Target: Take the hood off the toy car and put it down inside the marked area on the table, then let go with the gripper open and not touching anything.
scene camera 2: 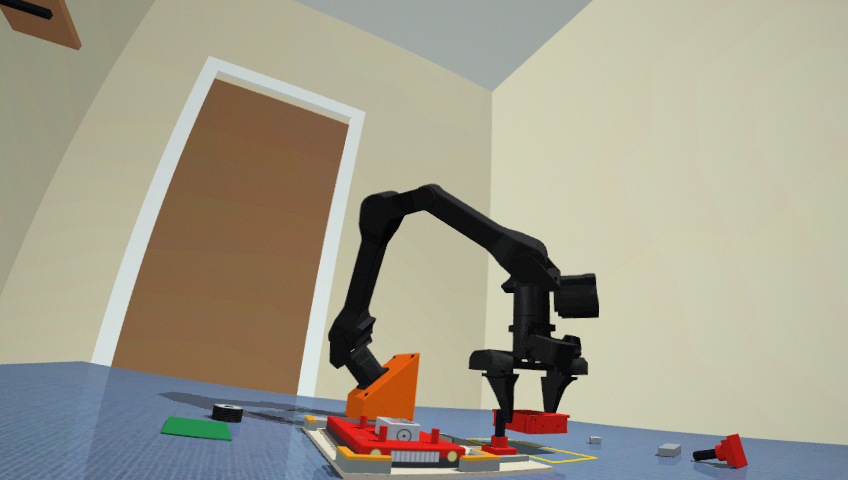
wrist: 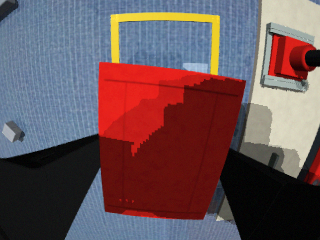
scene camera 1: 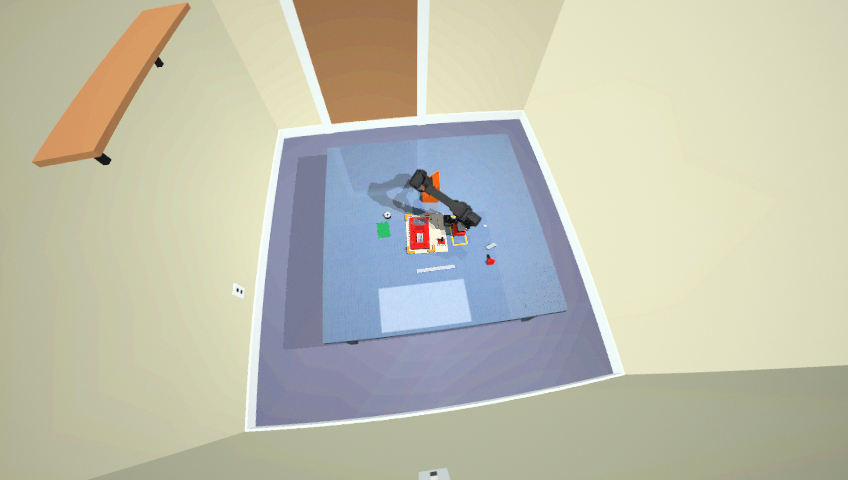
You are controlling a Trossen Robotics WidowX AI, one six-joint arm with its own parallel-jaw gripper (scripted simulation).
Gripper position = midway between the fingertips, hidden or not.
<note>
The gripper point(scene camera 2: 529, 422) carries a red hood point(scene camera 2: 530, 422). Further things: a green pad point(scene camera 2: 202, 429).
The red hood shows as well in the wrist view point(wrist: 164, 133). The gripper shows as well in the wrist view point(wrist: 162, 146). The wrist view does not show the green pad: it is out of frame.
</note>
